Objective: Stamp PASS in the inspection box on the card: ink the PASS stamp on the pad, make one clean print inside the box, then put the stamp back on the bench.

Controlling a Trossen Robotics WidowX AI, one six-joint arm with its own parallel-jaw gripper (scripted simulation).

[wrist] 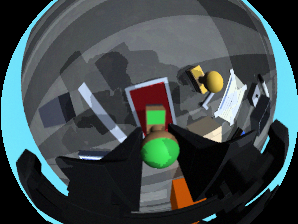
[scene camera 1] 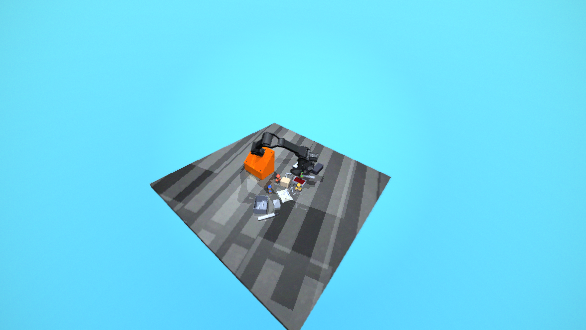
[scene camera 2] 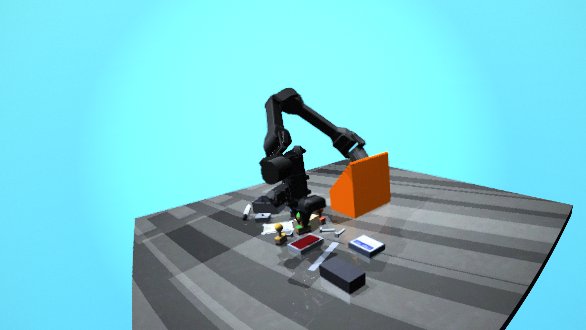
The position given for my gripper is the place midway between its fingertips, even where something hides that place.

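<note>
My gripper (scene camera 2: 302, 225) (wrist: 155, 129) is visible in scene camera 2 and the wrist view. Same views for a dark box (scene camera 2: 348, 278) (wrist: 60, 110). Also present: a yellow-knobbed stamp (wrist: 211, 81); a white card (wrist: 229, 105).
</note>
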